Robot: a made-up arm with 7 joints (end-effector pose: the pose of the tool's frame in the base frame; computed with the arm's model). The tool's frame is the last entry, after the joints. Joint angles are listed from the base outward.
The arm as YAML. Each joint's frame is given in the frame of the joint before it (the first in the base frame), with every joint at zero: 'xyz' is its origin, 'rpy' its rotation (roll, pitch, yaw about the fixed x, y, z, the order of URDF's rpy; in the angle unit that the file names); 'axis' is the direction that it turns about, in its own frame. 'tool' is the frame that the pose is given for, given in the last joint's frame.
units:
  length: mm
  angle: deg
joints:
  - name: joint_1
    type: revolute
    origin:
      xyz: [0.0, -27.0, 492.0]
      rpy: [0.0, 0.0, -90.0]
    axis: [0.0, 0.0, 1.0]
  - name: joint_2
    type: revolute
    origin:
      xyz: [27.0, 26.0, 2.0]
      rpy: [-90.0, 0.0, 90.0]
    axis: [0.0, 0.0, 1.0]
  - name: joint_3
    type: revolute
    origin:
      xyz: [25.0, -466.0, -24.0]
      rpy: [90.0, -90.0, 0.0]
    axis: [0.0, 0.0, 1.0]
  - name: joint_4
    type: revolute
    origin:
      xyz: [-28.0, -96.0, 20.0]
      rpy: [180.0, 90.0, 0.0]
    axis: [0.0, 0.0, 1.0]
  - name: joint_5
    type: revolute
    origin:
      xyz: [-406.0, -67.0, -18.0]
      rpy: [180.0, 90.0, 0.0]
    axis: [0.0, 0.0, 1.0]
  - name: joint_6
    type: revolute
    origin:
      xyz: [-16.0, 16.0, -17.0]
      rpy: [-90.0, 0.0, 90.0]
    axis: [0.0, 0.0, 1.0]
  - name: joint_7
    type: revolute
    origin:
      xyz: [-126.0, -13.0, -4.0]
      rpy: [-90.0, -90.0, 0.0]
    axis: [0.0, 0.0, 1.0]
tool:
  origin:
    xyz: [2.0, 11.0, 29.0]
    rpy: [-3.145, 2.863, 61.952]
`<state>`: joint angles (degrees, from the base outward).
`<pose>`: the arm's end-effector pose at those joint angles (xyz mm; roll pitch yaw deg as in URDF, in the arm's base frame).
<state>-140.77 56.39 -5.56 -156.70 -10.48 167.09 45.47</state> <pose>-382.2 -227.5 197.6 -166.42 -46.67 20.38</pose>
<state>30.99 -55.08 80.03 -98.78 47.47 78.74 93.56</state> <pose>-520.9 298.1 856.9 -173.01 -0.29 -138.52</pose>
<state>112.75 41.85 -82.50 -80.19 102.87 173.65 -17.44</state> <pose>376.3 544.5 951.8 99.26 73.77 143.13</pose>
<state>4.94 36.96 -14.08 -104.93 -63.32 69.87 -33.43</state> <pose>766.3 -209.0 480.6 62.80 -65.21 -16.48</pose>
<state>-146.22 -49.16 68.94 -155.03 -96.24 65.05 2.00</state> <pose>71.1 -319.7 708.0 -24.21 -14.57 22.69</pose>
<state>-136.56 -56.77 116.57 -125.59 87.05 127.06 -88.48</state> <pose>494.8 -198.6 512.6 179.67 7.92 -140.08</pose>
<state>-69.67 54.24 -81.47 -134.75 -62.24 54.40 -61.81</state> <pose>-434.8 -387.8 591.2 2.65 -38.93 -135.81</pose>
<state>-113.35 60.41 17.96 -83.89 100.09 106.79 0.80</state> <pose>-245.1 -828.3 261.5 76.68 -30.18 65.31</pose>
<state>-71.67 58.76 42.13 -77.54 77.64 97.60 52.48</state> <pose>563.3 -719.5 433.6 45.95 -53.20 171.40</pose>
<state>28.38 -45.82 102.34 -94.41 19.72 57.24 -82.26</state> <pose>-560.0 260.0 740.2 126.06 -12.01 56.05</pose>
